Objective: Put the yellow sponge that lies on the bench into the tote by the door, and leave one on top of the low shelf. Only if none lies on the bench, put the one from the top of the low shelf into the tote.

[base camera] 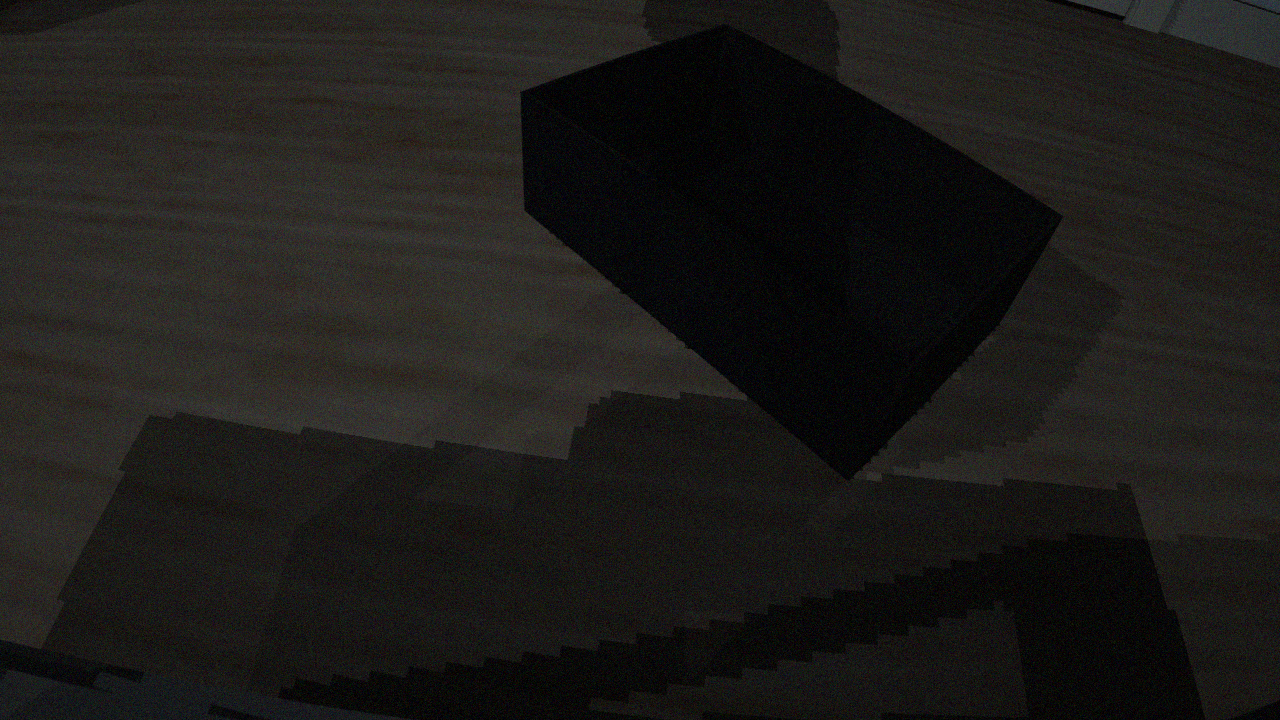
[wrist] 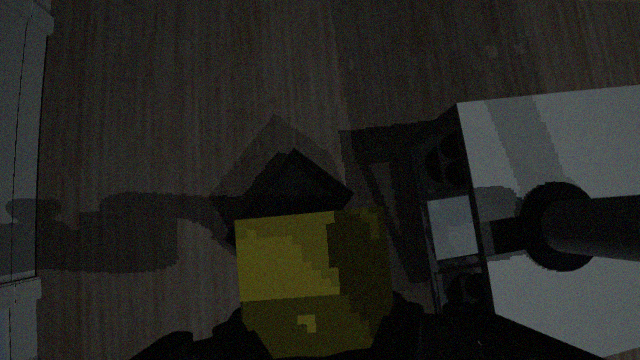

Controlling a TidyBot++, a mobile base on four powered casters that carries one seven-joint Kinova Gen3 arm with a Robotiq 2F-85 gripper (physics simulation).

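Frame: origin at the arm's base, x ahead, y left, z up, level; centimetres.
Where they show: gripper, between the fingertips: (wrist: 318,308); arm's base, origin of its link: (wrist: 563,226).
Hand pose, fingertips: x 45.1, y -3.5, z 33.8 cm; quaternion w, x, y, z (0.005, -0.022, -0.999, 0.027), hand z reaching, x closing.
Observation:
Things, the pixels of their top centre, and the offset from my fingertips. Level surfaces: height alone.
- yellow sponge, centre of its top: (wrist: 321,337) dx +0.0, dy +0.0, dz +4.0 cm
- dark tote, centre of its top: (base camera: 796,145) (wrist: 289,215) dx +4.2, dy -5.9, dz -63.4 cm
- wooden floor, height of its surface: dz -73.4 cm
The yellow sponge (wrist: 300,260) is held between the fingers of my gripper (wrist: 318,308), which is shut on it, at the bottom middle of the wrist view. The dark tote (base camera: 680,259) (wrist: 300,185) stands on the floor in front of the base, its open top facing up. In the wrist view the sponge hangs above the floor and hides part of the tote. The inside of the tote is too dark to make out. The bench and the low shelf do not show in either view.
The white top of my mobile base (wrist: 590,145), with the dark arm mount on it, is at the right of the wrist view. A pale wall or door panel (wrist: 17,150) runs along the left edge there. Shadows of the arm and base fall on the wooden floor (base camera: 268,223).

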